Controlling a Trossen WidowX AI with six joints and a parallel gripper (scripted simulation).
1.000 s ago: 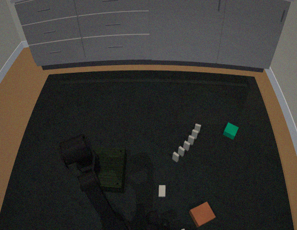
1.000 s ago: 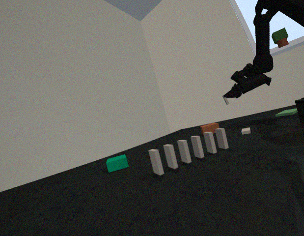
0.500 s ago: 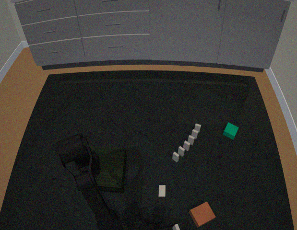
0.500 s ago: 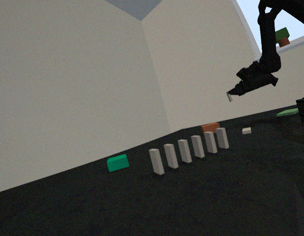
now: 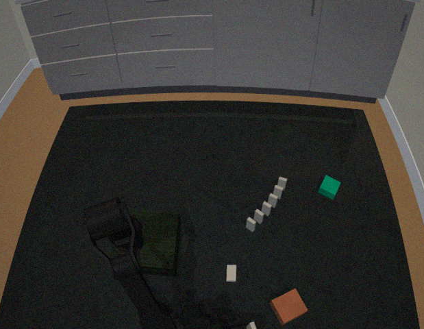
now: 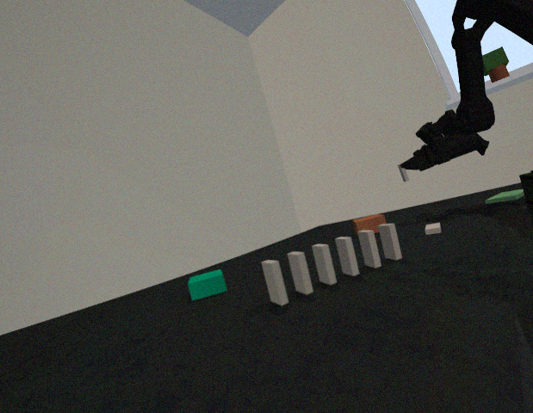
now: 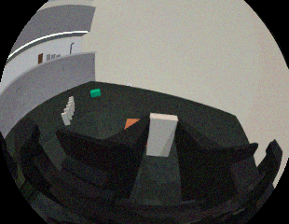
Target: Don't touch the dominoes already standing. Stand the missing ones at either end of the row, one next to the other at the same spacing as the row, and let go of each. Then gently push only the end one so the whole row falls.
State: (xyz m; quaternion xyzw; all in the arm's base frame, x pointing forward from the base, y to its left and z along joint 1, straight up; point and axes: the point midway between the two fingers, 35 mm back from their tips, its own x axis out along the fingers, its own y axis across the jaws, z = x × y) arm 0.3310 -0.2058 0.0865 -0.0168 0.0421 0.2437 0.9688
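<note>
Now: the orange block 9 cm ahead of my gripper tip, 9 cm to the left of it and 13 cm below it. Also, from my gripper tip: green cube: 19 cm ahead, 51 cm to the left, 14 cm below.
</note>
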